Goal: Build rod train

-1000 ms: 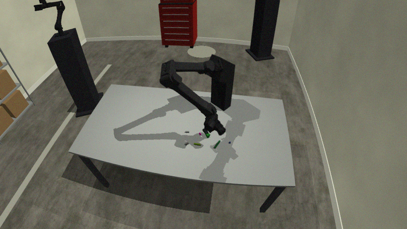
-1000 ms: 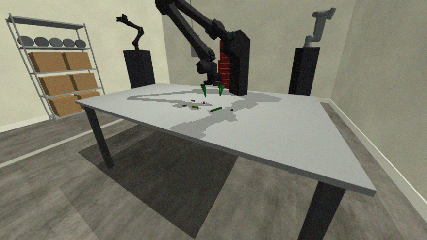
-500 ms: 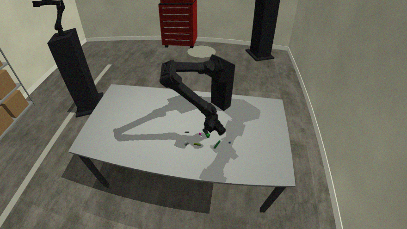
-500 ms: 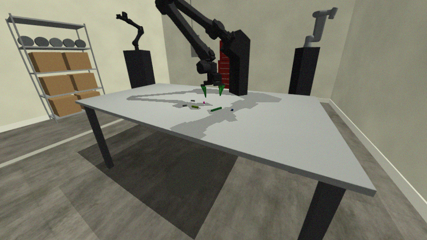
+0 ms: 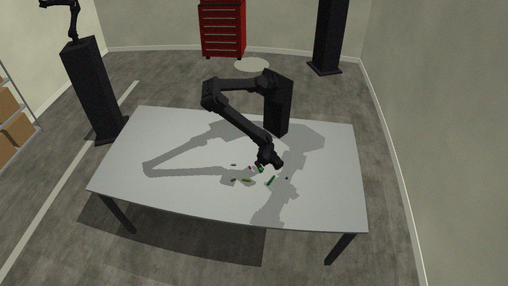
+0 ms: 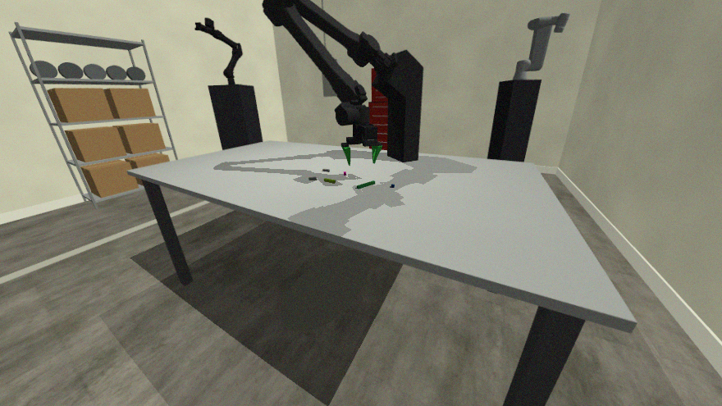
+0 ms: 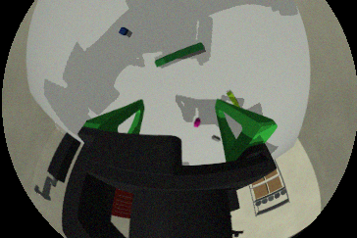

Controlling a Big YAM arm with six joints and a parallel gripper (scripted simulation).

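My gripper is now 60 mm short of the blue rod, 110 mm to the right of it and 70 mm above it. The rest, counted from my hand: magenta rod 90 mm behind, 80 mm to the right, 70 mm below; then green rod 50 mm ahead, 20 mm to the left, 70 mm below; then lime rod 130 mm to the right, 70 mm below.
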